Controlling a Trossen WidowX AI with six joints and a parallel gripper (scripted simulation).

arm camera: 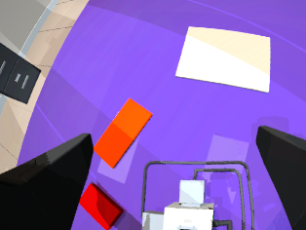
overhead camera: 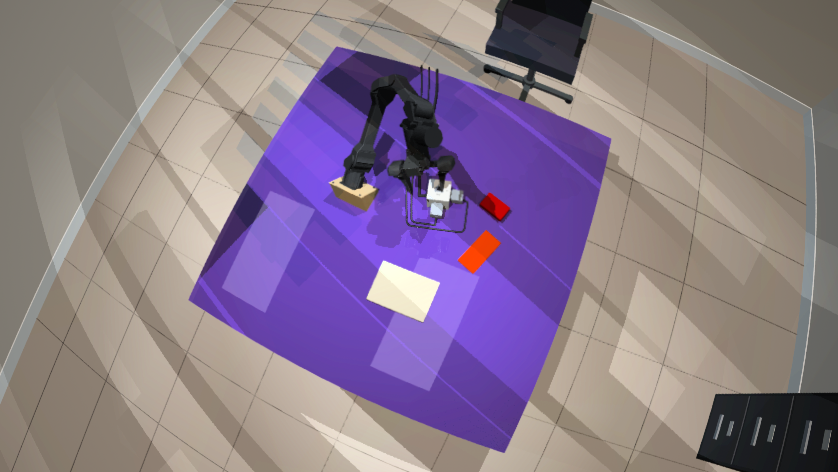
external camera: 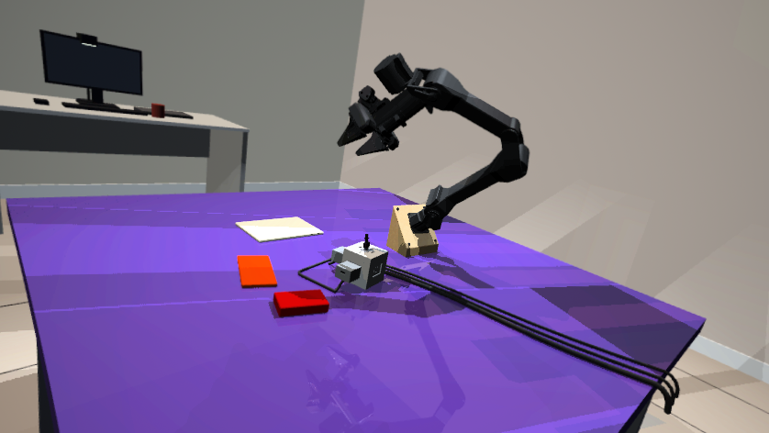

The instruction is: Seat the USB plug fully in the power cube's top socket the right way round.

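Right now the dark USB plug is 20 mm behind my gripper tip, 110 mm to the left of it and 200 mm below it. Round my gripper tip: cream plate: 40 mm ahead, 240 mm to the right, 280 mm below; orange slab: 200 mm ahead, 10 mm to the left, 280 mm below; red block: 170 mm ahead, 180 mm to the left, 280 mm below.
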